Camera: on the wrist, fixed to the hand. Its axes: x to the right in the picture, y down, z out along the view.
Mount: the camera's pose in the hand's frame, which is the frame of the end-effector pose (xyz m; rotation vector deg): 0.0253 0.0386 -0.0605 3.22 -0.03 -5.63
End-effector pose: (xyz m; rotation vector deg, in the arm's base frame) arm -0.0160 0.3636 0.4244 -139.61 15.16 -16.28
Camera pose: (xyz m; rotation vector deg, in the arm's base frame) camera -0.0126 0.2917 0.4490 -137.38 7.73 -18.89
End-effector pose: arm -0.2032 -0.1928 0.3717 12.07 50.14 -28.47
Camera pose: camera -0.2116 -0.1450 0.3131 12.58 50.11 -35.16
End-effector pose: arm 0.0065 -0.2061 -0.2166 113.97 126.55 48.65
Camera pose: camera 0.0136 -0.2034 -0.1409 108.01 133.68 44.89
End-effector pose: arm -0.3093 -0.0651 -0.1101 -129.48 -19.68 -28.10
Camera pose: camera -0.2861 -0.1335 -0.0861 -125.84 -26.63 -30.06
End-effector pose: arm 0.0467 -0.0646 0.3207 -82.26 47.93 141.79
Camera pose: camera 0.0632 -0.1328 0.2912 -81.47 46.32 135.26
